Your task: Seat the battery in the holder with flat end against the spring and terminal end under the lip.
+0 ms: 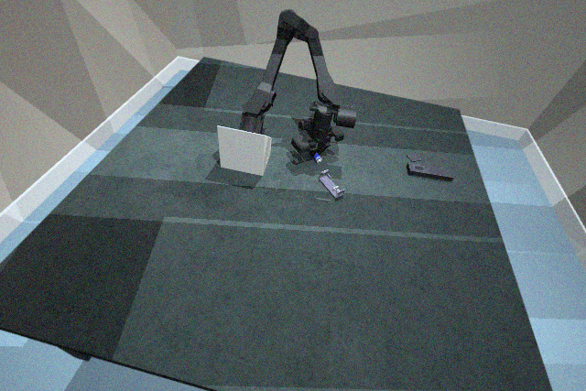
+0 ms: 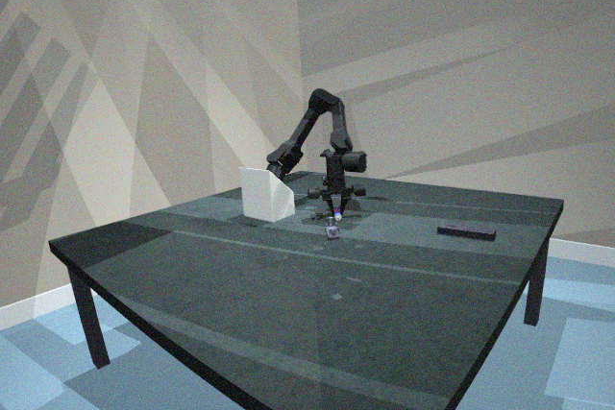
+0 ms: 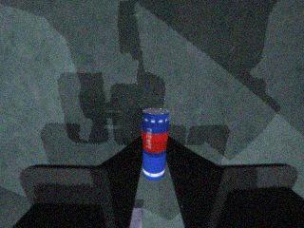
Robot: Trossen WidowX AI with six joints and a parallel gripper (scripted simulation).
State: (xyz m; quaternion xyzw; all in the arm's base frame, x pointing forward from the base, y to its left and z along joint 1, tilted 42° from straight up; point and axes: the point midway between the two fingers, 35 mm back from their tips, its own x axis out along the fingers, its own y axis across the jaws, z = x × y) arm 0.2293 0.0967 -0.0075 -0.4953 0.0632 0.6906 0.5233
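The spring is 9 cm ahead of my gripper tip, 16 cm to the right of it and 1 cm above it. The rest, counted from my gripper tip: battery 1 cm above.
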